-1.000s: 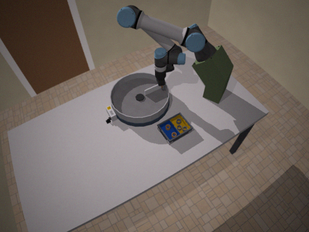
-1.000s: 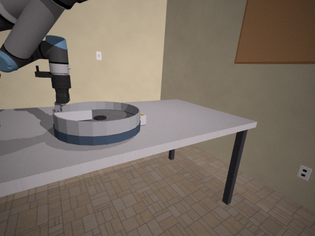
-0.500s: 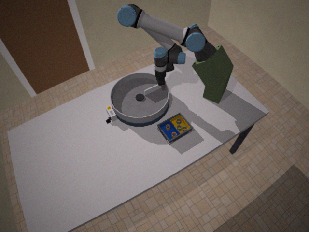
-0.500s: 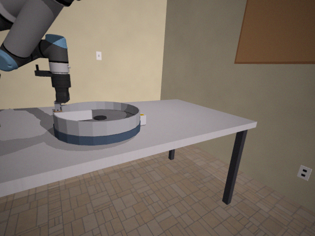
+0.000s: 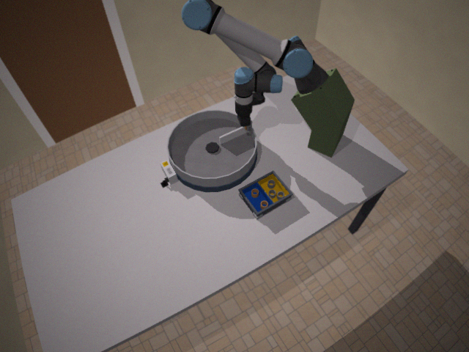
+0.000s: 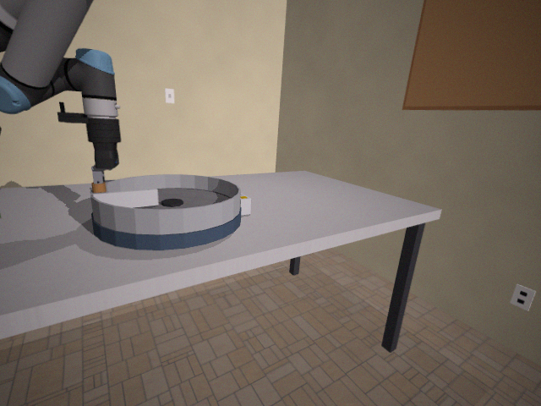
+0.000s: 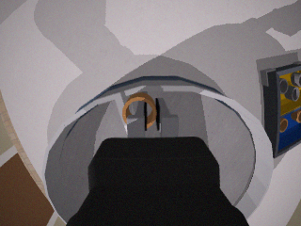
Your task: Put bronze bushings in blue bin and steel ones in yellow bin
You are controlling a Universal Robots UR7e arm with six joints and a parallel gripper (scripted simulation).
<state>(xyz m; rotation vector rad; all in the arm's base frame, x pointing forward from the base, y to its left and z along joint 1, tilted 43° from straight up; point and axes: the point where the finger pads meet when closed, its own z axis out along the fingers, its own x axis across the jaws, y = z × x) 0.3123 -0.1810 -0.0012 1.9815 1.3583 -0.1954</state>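
Right now my hand is 160 mm short of the blue bin, 280 mm to the right of it and 100 mm above it. Also, from my hand: grey turntable 170 mm ahead, 70 mm to the right, 70 mm below.
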